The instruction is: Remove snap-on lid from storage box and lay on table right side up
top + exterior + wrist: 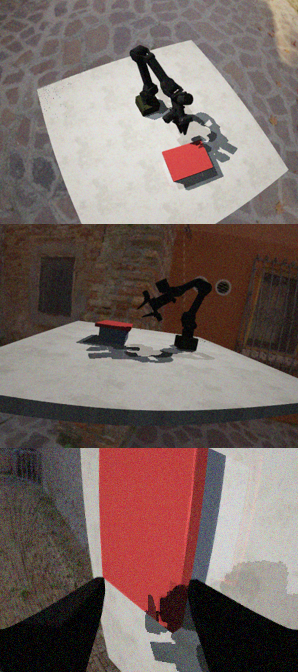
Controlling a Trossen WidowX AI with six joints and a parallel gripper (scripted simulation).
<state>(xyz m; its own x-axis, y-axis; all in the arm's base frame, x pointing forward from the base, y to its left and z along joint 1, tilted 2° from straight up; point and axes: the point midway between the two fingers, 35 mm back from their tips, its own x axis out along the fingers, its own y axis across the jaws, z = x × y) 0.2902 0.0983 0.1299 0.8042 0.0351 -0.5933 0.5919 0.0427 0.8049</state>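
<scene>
Now: the red lid 120 mm ahead of my gripper tip and 80 mm below it. Also, from my gripper tip: storage box (120 mm below, 120 mm ahead).
</scene>
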